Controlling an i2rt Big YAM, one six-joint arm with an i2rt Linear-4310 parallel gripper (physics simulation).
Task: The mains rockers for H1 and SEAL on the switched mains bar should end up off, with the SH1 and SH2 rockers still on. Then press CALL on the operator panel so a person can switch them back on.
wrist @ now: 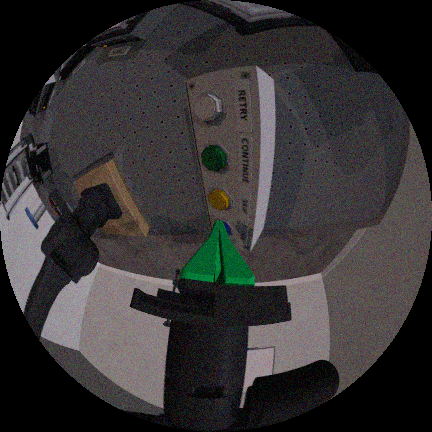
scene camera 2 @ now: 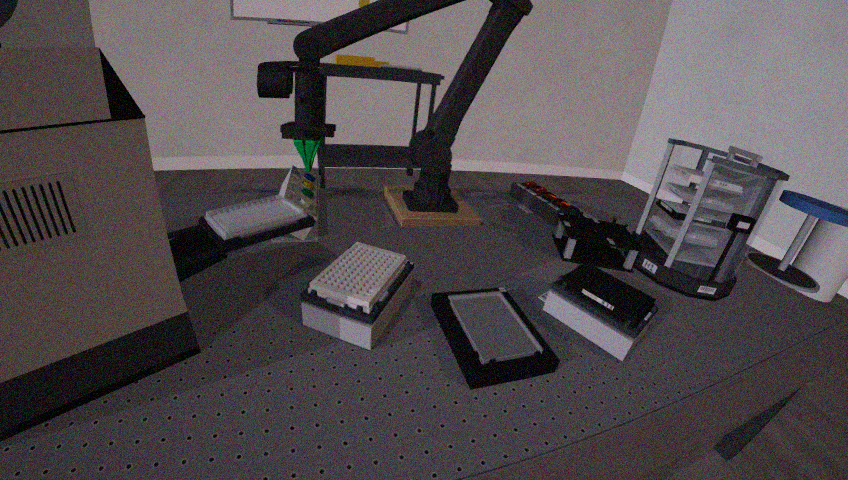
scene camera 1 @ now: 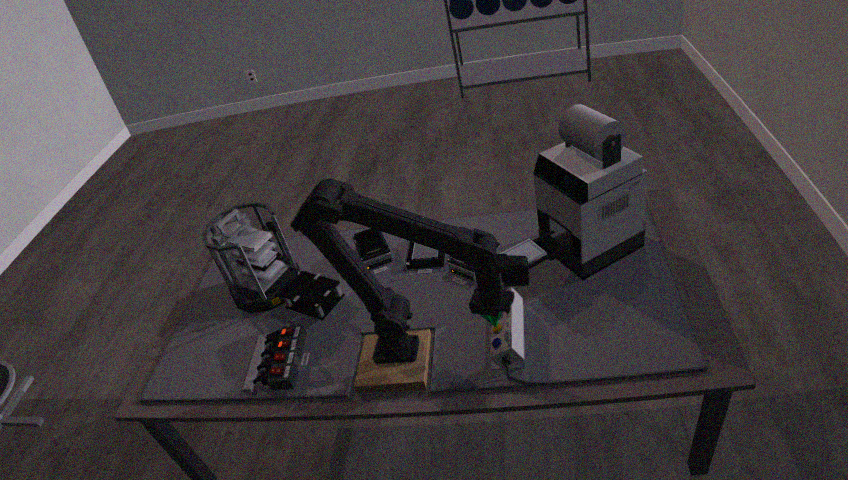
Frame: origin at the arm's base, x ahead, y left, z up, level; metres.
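Seen in the pictures: gripper, fingertip midpoint: [wrist: 217, 223] [scene camera 2: 308, 171] [scene camera 1: 495, 325]; arm's base, origin of the base link: [wrist: 100, 200] [scene camera 2: 429, 204] [scene camera 1: 397, 351].
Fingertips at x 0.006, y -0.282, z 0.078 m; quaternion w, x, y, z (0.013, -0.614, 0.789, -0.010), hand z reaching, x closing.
Observation:
Pixels of each thing's middle, then the offset from my fingertips to it. "pt": a spot on its surface instead.
- operator panel, body centre: [wrist: 237, 169] [scene camera 2: 297, 199] [scene camera 1: 506, 326] dx +0.037, dy -0.023, dz -0.050 m
- blue button, body centre: [wrist: 222, 227] [scene camera 2: 309, 178] [scene camera 1: 497, 343] dx -0.038, dy -0.001, dz -0.028 m
- yellow button, body centre: [wrist: 219, 198] dx +0.012, dy -0.001, dz -0.028 m
- green CONTINUE button, body centre: [wrist: 214, 157] [scene camera 2: 307, 193] dx +0.062, dy -0.001, dz -0.028 m
- pale RETRY button, body centre: [wrist: 208, 106] [scene camera 2: 306, 203] dx +0.112, dy -0.001, dz -0.028 m
- mains bar, surface spot: [scene camera 2: 523, 193] [scene camera 1: 294, 364] pt dx -0.058, dy +0.571, dz -0.061 m
- large instrument, body centre: [scene camera 2: 3, 164] [scene camera 1: 590, 185] dx +0.400, dy -0.288, dz +0.136 m
- plate carousel, body centre: [scene camera 2: 702, 211] [scene camera 1: 252, 254] dx +0.316, dy +0.794, dz +0.055 m
- black holder, body centre: [scene camera 2: 596, 238] [scene camera 1: 311, 293] dx +0.228, dy +0.596, dz -0.054 m
My gripper [scene camera 1: 495, 322] [scene camera 2: 308, 168] [wrist: 217, 223] is shut and empty, its green fingertips pointing down over the operator panel [scene camera 1: 517, 325] [wrist: 232, 135]. In the wrist view the tips overlap the edge of the blue button [wrist: 227, 229] [scene camera 1: 496, 343] [scene camera 2: 309, 177]; whether they touch it I cannot tell. The yellow button [wrist: 219, 199], green CONTINUE button [wrist: 214, 157] and pale RETRY button [wrist: 207, 107] line up beyond it. The blue button's label is unreadable. On the mains bar [scene camera 1: 293, 364] [scene camera 2: 523, 193], two rockers [scene camera 1: 283, 331] [scene camera 1: 280, 344] glow bright orange and two [scene camera 1: 278, 356] [scene camera 1: 276, 370] look darker red; their labels are unreadable.
The arm stands on a wooden base [scene camera 1: 392, 377] [scene camera 2: 395, 215] between bar and panel. A large instrument [scene camera 1: 612, 220] [scene camera 2: 77, 237] stands beyond the panel. A plate carousel [scene camera 1: 241, 285] [scene camera 2: 681, 279] and a black holder [scene camera 1: 312, 294] stand behind the bar. Several plate stations lie at the middle back.

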